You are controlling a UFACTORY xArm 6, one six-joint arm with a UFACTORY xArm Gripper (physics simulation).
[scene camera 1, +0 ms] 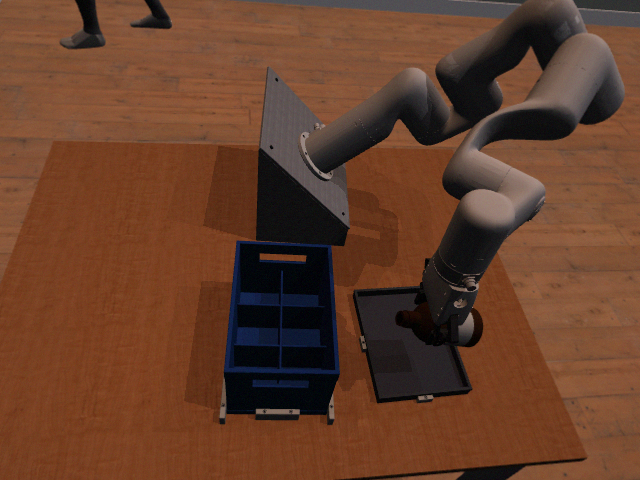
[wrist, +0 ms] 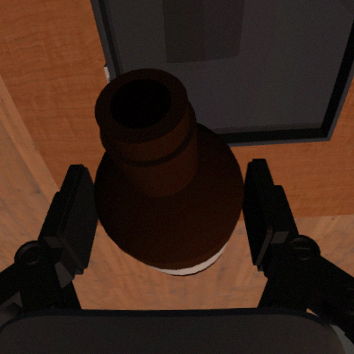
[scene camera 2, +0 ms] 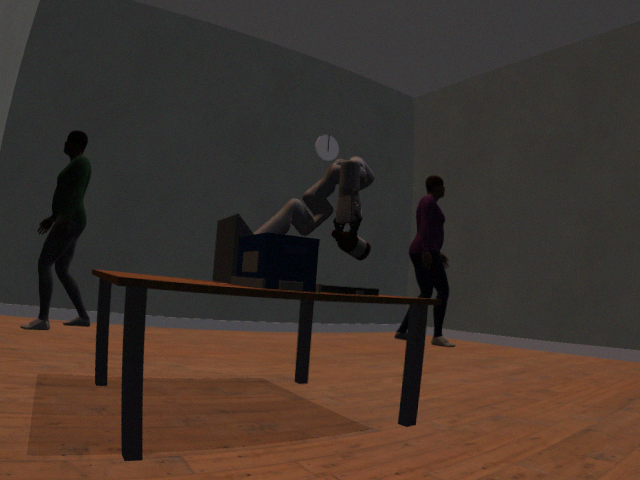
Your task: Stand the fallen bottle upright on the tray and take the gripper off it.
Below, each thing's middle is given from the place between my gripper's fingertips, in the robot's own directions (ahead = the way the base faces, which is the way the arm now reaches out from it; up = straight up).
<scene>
Right now my hand is 20 mm to the right of the brown bottle (scene camera 1: pixel 420 320) and 10 mm above it.
</scene>
